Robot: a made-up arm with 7 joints. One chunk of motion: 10 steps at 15 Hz.
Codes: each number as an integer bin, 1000 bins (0 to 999) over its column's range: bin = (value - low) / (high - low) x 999, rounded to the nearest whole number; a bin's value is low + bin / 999 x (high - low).
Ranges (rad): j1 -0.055..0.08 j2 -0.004..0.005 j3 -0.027..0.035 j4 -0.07..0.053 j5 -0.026..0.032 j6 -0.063..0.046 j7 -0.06..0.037
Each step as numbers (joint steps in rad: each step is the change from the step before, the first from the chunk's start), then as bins.
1 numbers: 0.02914 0.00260 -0.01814 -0.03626 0.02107 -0.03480 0.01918
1 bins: 623 733 143 274 811 258 815
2 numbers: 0.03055 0.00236 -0.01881 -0.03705 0.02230 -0.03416 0.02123
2 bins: 633 706 132 268 832 264 837
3 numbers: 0.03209 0.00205 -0.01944 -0.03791 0.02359 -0.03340 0.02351
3 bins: 644 672 122 261 854 271 860
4 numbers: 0.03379 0.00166 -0.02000 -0.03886 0.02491 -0.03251 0.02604
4 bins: 657 628 113 253 877 279 886
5 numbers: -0.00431 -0.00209 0.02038 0.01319 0.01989 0.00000 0.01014
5 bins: 375 212 763 676 790 577 722
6 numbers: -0.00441 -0.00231 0.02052 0.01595 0.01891 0.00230 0.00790
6 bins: 374 188 766 698 774 598 699
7 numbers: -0.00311 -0.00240 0.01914 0.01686 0.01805 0.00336 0.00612
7 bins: 384 178 743 705 759 608 681
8 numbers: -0.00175 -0.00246 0.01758 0.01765 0.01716 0.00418 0.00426
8 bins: 394 171 718 712 743 616 662
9 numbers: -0.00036 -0.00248 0.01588 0.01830 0.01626 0.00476 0.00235
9 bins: 404 169 691 717 728 621 642
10 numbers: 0.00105 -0.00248 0.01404 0.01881 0.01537 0.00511 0.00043
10 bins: 415 169 661 721 713 624 622
